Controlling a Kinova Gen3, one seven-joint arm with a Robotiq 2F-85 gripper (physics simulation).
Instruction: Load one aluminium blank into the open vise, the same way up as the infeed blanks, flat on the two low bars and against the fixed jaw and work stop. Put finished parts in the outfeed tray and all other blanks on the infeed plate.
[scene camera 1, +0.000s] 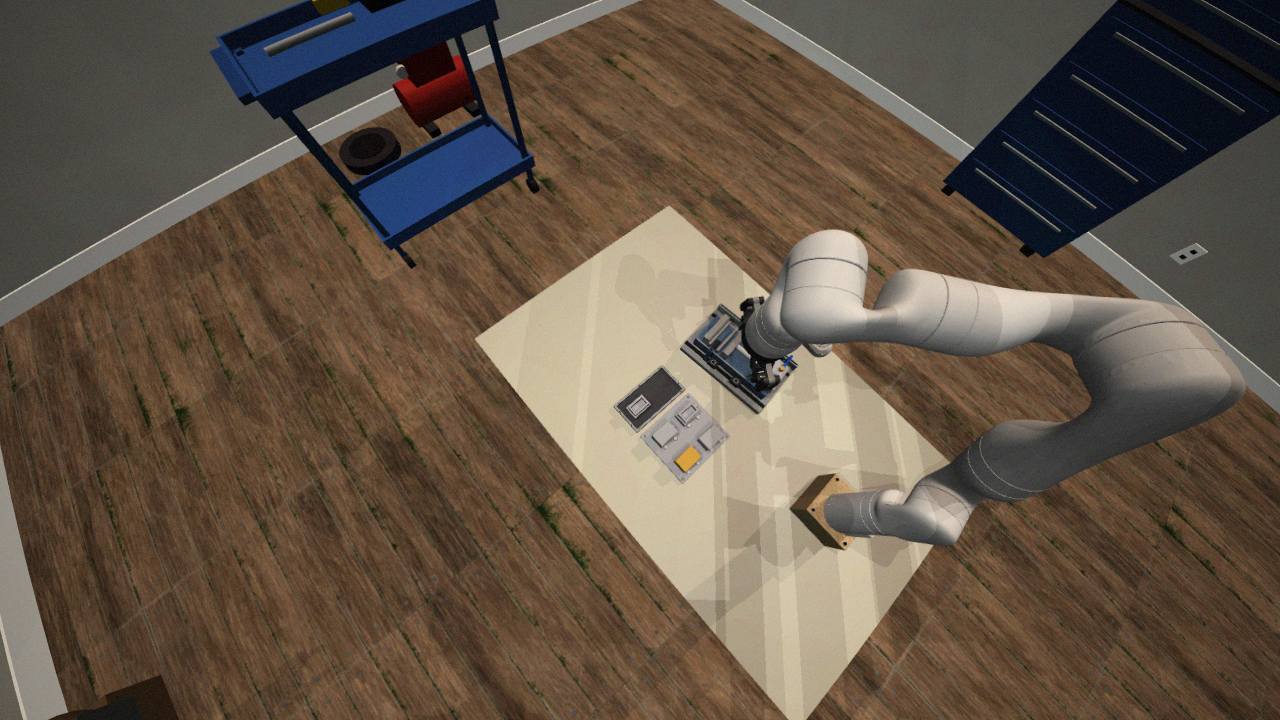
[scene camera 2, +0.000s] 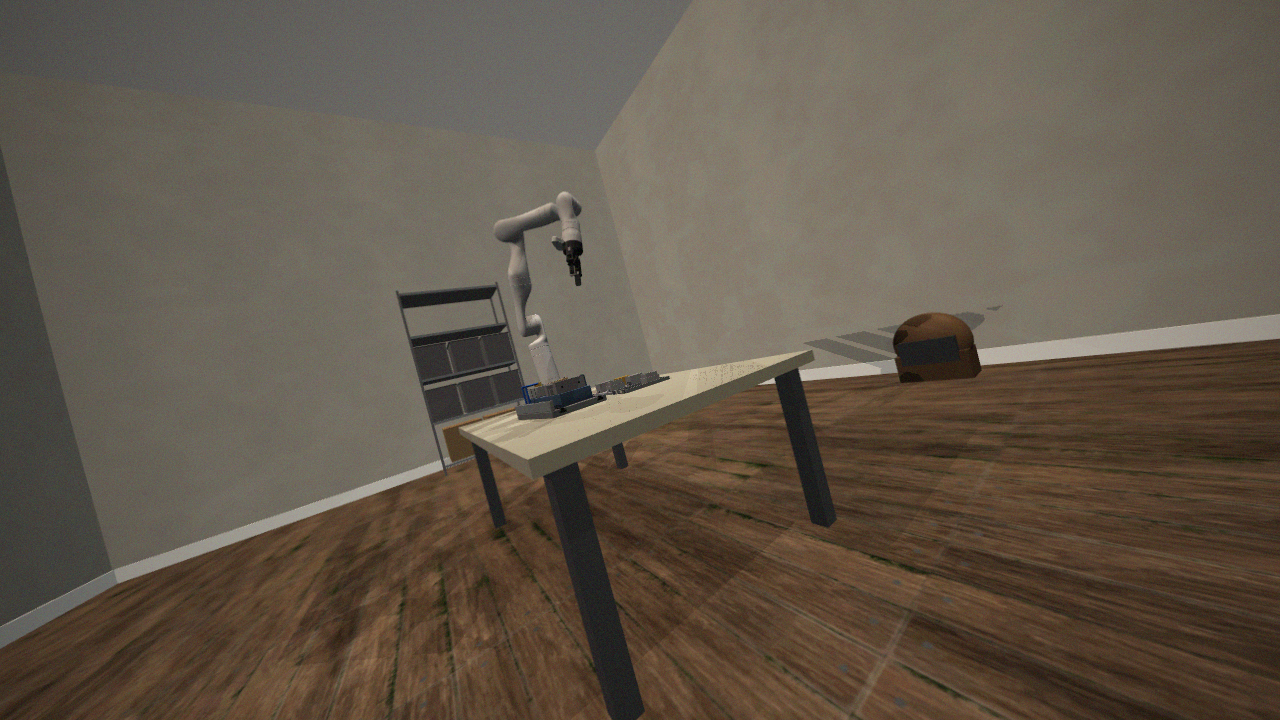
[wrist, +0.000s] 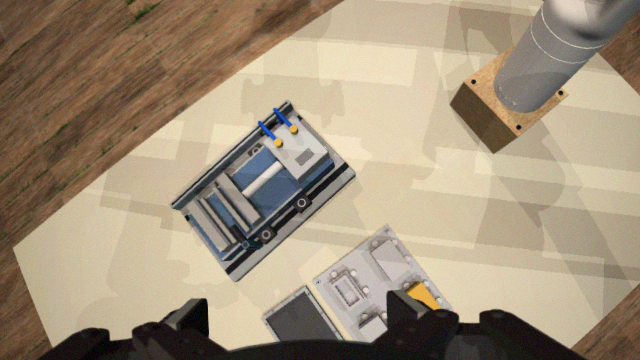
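Pixels of known places: gripper, fingertip midpoint: (scene camera 2: 575, 280) (wrist: 298, 316); arm's base, origin of the base link: (scene camera 1: 840, 512) (scene camera 2: 551, 382) (wrist: 520, 88).
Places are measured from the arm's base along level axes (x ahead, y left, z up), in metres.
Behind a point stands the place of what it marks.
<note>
My gripper (scene camera 1: 753, 342) @(x 0.427, y 0.063, z 0.348 m) (scene camera 2: 577, 279) @(x 0.427, y 0.063, z 0.348 m) (wrist: 298, 316) @(x 0.427, y 0.063, z 0.348 m) is open and empty, high above the table, pointing down. The blue-and-grey vise (scene camera 1: 713, 366) @(x 0.492, y -0.046, z -0.062 m) (scene camera 2: 556, 396) @(x 0.580, y -0.167, z -0.042 m) (wrist: 280, 197) @(x 0.441, y -0.090, z -0.037 m) shows no block between its jaws; low bars and a dark stop show there. The arm partly covers it in scene camera 1. The grey infeed plate (scene camera 1: 685, 437) @(x 0.393, y 0.152, z -0.089 m) (wrist: 362, 260) @(x 0.387, y 0.077, z -0.089 m) bears two plain grey blocks (scene camera 1: 665, 434) @(x 0.433, y 0.196, z -0.053 m) (wrist: 391, 260) @(x 0.347, y 0.103, z -0.053 m), a grey block with a rectangular raised outline (scene camera 1: 687, 411) @(x 0.443, y 0.103, z -0.068 m) (wrist: 347, 290) @(x 0.437, y 0.104, z -0.068 m) and a yellow block (scene camera 1: 687, 459) @(x 0.346, y 0.195, z -0.053 m) (wrist: 422, 295) @(x 0.338, y 0.179, z -0.053 m). The dark outfeed tray (scene camera 1: 657, 389) @(x 0.549, y 0.120, z -0.091 m) (wrist: 300, 320) @(x 0.539, y 0.104, z -0.091 m) holds one similarly outlined part (scene camera 1: 637, 406) @(x 0.543, y 0.202, z -0.070 m).
The tray and plate lie side by side on the cream table (scene camera 1: 572, 358) @(x 0.785, y 0.254, z -0.097 m) (scene camera 2: 698, 389) @(x 0.994, y 0.028, z -0.097 m) (wrist: 390, 195) @(x 0.275, y 0.011, z -0.097 m), next to the vise. The arm's wooden base block (scene camera 1: 812, 512) @(x 0.051, y 0.056, z 0.004 m) (wrist: 482, 117) @(x 0.068, y -0.002, z -0.038 m) stands farther along it. Two blue hoses (wrist: 283, 121) @(x 0.361, y -0.208, z -0.043 m) stick up at the vise's end.
</note>
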